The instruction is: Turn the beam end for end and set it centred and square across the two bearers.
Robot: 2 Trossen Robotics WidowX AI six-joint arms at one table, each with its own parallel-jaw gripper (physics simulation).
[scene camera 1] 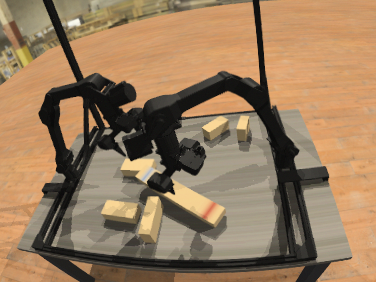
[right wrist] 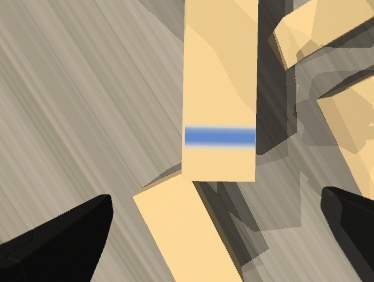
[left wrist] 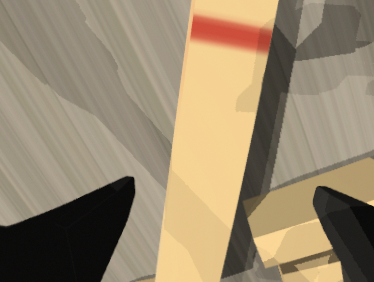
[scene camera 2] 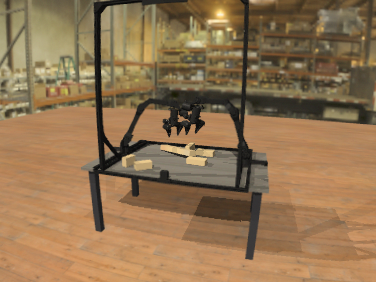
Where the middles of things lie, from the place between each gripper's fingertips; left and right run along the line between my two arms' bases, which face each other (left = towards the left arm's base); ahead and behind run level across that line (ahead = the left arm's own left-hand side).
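The beam [scene camera 1: 206, 210] is 10 cm below my left hand, and I see it 3 cm behind that hand and 4 cm to the right of it.
For my right hand, the beam is 15 cm below it, 13 cm to the left of it and 9 cm ahead of it.
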